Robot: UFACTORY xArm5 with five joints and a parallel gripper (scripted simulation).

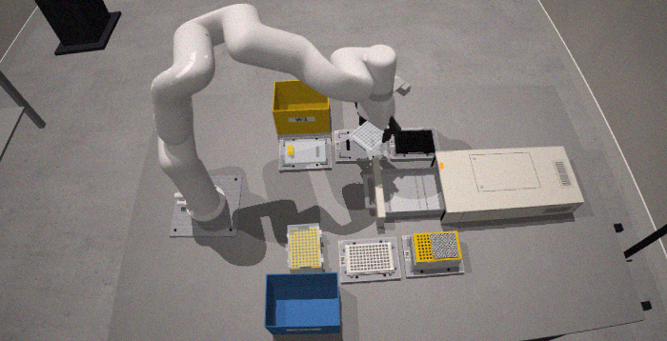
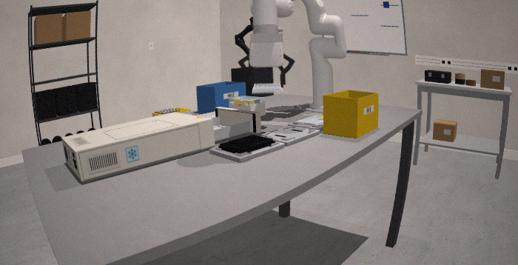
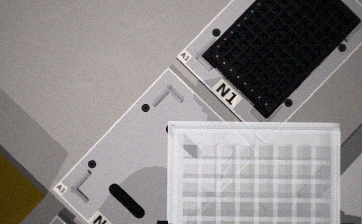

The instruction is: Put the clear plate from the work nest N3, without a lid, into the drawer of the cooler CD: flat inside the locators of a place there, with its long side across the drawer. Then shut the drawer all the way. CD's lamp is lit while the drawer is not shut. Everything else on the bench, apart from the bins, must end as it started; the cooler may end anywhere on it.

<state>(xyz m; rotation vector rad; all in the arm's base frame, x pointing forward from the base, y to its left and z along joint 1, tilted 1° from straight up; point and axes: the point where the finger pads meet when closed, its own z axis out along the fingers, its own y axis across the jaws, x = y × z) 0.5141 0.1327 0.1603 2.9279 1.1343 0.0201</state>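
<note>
Right now my hand is 14 cm to the left of the drawer, 12 cm short of it and 12 cm above it. From my hand the other things lie so: grey nest: 15 cm below, 5 cm to the left, 3 cm behind; then clear plate: 1 cm below; then black plate: 14 cm below, 14 cm ahead, 5 cm to the left.
</note>
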